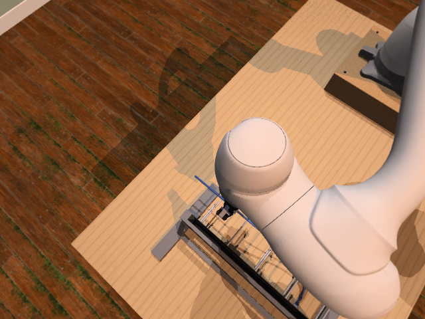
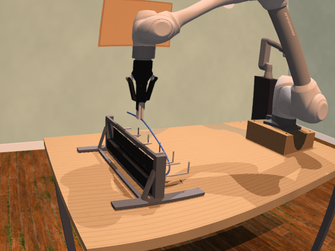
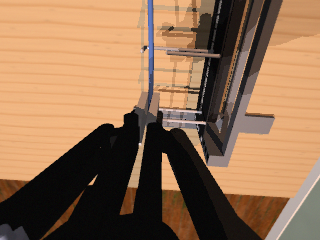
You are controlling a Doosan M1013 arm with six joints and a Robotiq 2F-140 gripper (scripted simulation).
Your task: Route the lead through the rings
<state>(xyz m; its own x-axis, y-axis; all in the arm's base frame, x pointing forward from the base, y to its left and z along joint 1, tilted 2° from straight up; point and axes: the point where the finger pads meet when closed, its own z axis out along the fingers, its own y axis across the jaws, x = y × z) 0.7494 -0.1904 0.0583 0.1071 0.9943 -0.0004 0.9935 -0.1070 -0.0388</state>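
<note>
Right now my hand is 14 cm to the left of the lead end, 4 cm above it and 1 cm past it. From my hand the other things lie so: dark grey rack 14 cm to the left, 12 cm ahead, 11 cm below.
</note>
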